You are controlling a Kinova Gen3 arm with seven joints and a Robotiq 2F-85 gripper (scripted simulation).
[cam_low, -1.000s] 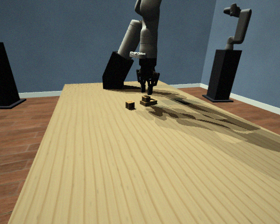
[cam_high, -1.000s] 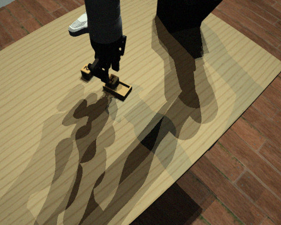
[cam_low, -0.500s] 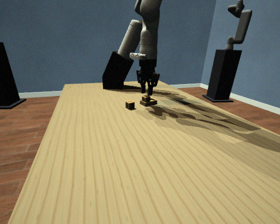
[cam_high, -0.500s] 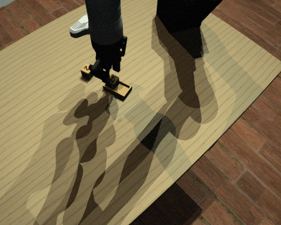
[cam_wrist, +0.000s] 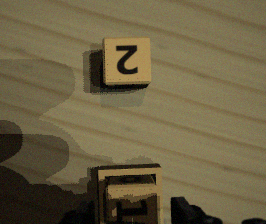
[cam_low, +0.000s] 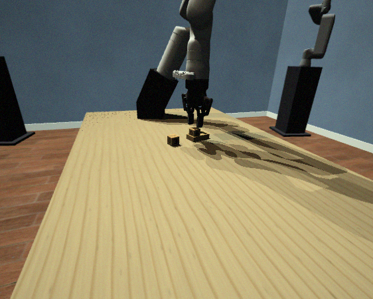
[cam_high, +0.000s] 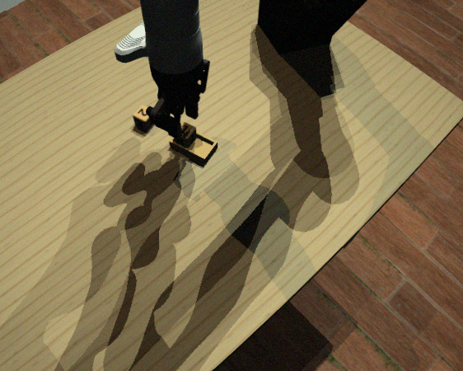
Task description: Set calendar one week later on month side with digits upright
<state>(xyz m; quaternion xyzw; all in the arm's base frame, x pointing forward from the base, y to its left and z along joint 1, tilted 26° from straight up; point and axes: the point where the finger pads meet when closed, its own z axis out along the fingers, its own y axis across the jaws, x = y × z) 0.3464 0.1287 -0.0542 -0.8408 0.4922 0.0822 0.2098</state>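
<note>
My hand is 1 cm past the wooden tray, 1 cm to the right of it and 6 cm above it. The rest, counted from my hand: cube: 5 cm ahead, 8 cm to the right, 5 cm below.
</note>
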